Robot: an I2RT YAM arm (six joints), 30 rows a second.
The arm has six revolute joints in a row. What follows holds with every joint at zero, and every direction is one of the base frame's. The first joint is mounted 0.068 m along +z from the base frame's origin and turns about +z. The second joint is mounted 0.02 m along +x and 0.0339 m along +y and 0.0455 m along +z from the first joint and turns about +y. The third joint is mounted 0.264 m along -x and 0.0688 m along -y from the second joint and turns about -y. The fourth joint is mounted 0.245 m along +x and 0.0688 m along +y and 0.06 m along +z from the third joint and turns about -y. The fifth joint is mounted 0.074 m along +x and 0.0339 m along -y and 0.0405 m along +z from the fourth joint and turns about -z. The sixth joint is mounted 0.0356 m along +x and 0.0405 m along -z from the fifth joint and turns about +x. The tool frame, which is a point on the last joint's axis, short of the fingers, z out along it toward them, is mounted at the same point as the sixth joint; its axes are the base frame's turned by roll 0, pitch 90 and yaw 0 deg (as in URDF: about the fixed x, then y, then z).
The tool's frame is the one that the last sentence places.
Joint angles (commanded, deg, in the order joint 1, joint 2, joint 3, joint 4, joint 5, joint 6), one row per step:
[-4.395, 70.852, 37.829, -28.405, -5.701, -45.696]
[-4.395, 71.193, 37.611, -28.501, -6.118, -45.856]
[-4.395, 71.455, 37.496, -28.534, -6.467, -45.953]
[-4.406, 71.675, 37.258, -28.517, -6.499, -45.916]
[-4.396, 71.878, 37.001, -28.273, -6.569, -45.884]
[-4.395, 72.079, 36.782, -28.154, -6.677, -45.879]
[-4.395, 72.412, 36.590, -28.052, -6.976, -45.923]
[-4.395, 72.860, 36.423, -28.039, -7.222, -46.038]
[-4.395, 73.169, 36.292, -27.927, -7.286, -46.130]
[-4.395, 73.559, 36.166, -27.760, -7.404, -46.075]
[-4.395, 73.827, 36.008, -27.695, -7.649, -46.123]
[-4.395, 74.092, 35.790, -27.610, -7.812, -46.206]
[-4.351, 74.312, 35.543, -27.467, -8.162, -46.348]
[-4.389, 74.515, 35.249, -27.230, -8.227, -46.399]
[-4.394, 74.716, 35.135, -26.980, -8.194, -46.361]
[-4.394, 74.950, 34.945, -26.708, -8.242, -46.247]
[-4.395, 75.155, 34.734, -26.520, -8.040, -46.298]
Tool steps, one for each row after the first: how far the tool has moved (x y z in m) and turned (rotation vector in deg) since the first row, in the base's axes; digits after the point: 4 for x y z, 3 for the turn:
[-0.0004, 0.0003, -0.0024, 0.340, 0.614, 0.338]
[-0.0005, 0.0005, -0.0039, 0.634, 0.992, 0.586]
[-0.0010, 0.0005, -0.0058, 0.716, 1.432, 0.555]
[-0.0012, 0.0006, -0.0076, 0.810, 1.645, 0.568]
[-0.0015, 0.0007, -0.0093, 0.932, 1.937, 0.613]
[-0.0016, 0.0009, -0.0113, 1.211, 2.335, 0.786]
[-0.0017, 0.0011, -0.0137, 1.427, 2.908, 0.994]
[-0.0017, 0.0011, -0.0153, 1.470, 3.223, 1.101]
[-0.0015, 0.0012, -0.0172, 1.630, 3.567, 1.102]
[-0.0017, 0.0013, -0.0188, 1.858, 3.905, 1.250]
[-0.0021, 0.0015, -0.0207, 2.002, 4.283, 1.391]
[-0.0025, 0.0019, -0.0225, 2.279, 4.568, 1.711]
[-0.0030, 0.0018, -0.0245, 2.340, 4.817, 1.742]
[-0.0028, 0.0018, -0.0255, 2.333, 4.887, 1.688]
[-0.0029, 0.0018, -0.0270, 2.440, 5.045, 1.605]
[-0.0032, 0.0017, -0.0286, 2.257, 5.283, 1.557]

